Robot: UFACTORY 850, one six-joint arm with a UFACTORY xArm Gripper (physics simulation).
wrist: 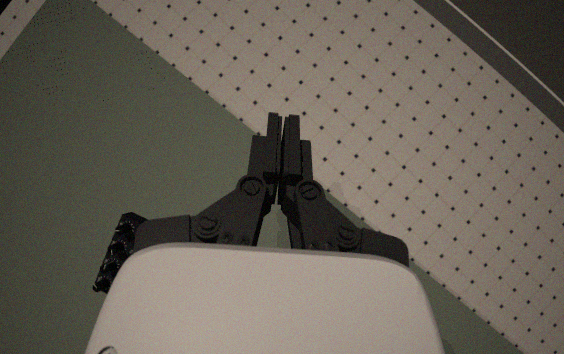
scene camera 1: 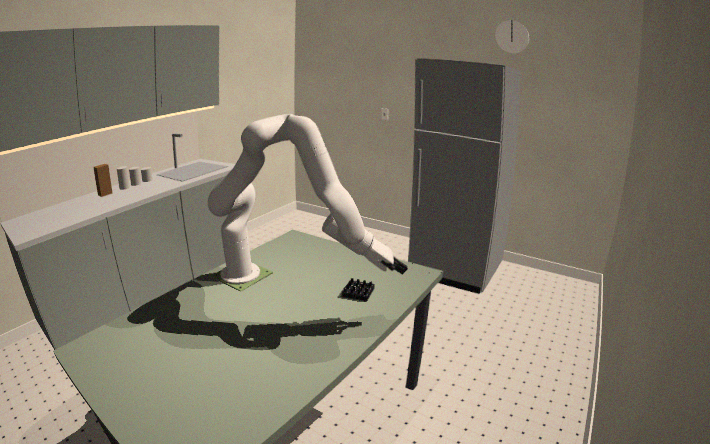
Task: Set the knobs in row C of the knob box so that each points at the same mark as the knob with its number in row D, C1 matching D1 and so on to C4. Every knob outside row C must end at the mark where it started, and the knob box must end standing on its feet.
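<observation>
The black knob box (scene camera 1: pixel 357 290) stands on the table with its knobs up; in the wrist view part of the knob box (wrist: pixel 116 252) shows at the lower left, partly hidden behind the gripper's side. The rows, numbers and marks of the knobs are too small and dark to read in either view. My gripper (scene camera 1: pixel 403 269) (wrist: pixel 280 133) is shut and empty. It is tilted and hangs in the air to the right of the box in the scene view, near the table's far right corner, apart from the box.
The green table (scene camera 1: pixel 209 387) (wrist: pixel 125 130) carries the arm's base plate (scene camera 1: pixel 265 272). The table's edge runs diagonally below the gripper in the wrist view, with tiled floor (wrist: pixel 400 125) beyond. A dark fridge (scene camera 1: pixel 455 198) stands behind the table's far right corner. The arm's shadow lies across the table.
</observation>
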